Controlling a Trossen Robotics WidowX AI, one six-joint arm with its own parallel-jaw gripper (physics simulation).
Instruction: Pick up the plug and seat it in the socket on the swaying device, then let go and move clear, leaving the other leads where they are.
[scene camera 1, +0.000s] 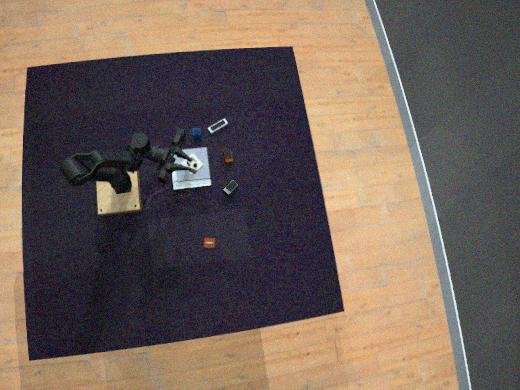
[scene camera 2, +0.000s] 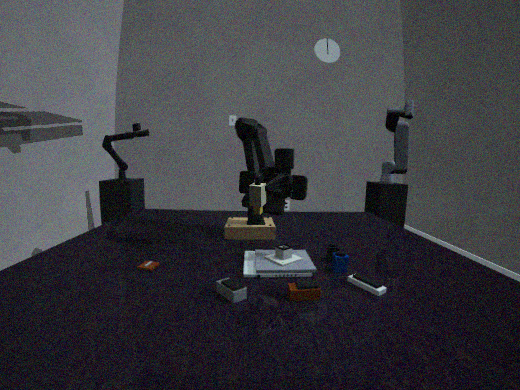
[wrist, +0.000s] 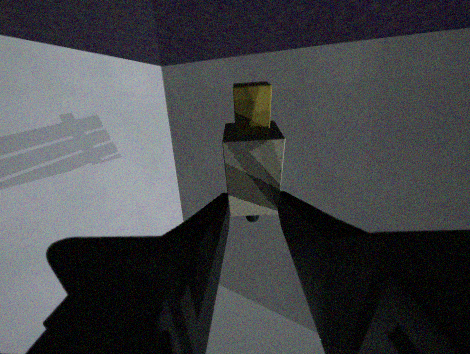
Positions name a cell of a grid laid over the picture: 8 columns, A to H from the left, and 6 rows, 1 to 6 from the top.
The gripper (scene camera 2: D3) carries a plug (wrist: E3), which touches nothing else. Further things: a device (scene camera 1: C3).
The gripper also shows in scene camera 1 (scene camera 1: C3) and in the wrist view (wrist: E4).
